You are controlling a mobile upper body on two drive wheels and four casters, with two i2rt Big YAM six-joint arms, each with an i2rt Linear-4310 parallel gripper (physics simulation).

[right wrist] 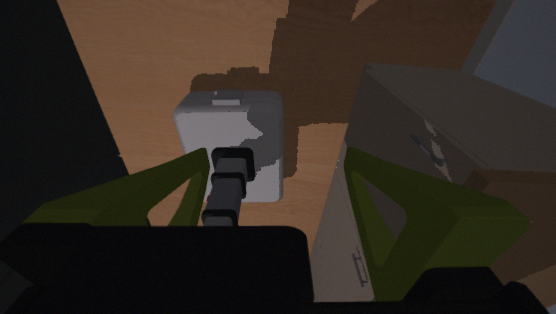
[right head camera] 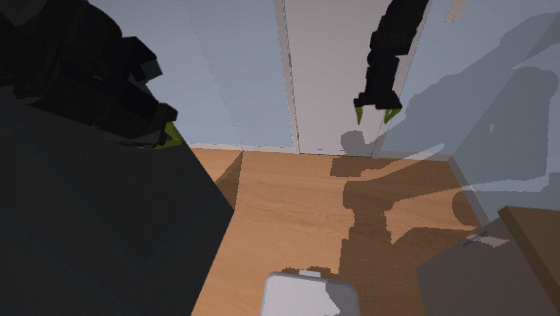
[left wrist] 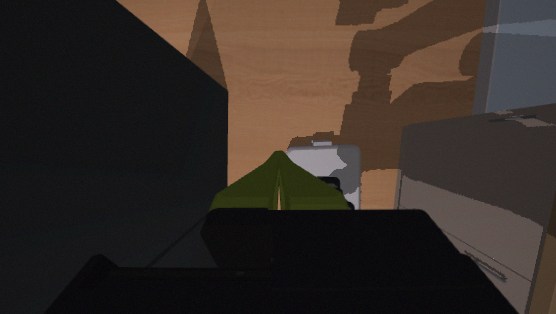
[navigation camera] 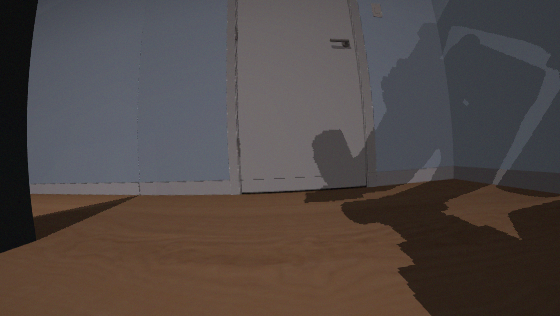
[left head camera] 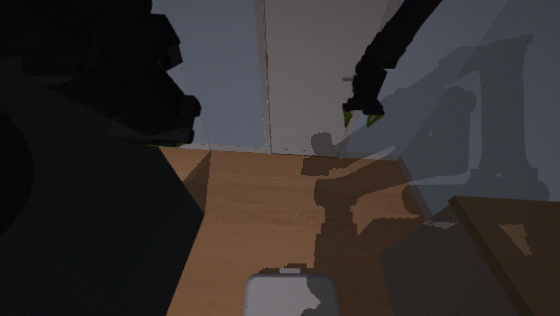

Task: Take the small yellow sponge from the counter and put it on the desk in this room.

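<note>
The yellow sponge does not show in these views. Part of the wooden counter shows at the right edge of the head views, with its pale cabinet front in the wrist views. No desk can be made out. My left gripper is shut and empty, in the air beside the tall dark block. My right gripper is open and empty, in the air above the floor, to the left of the counter.
A tall dark block stands close on the left. A pale door in a blue wall is ahead, beyond the wooden floor. The robot's white base shows below.
</note>
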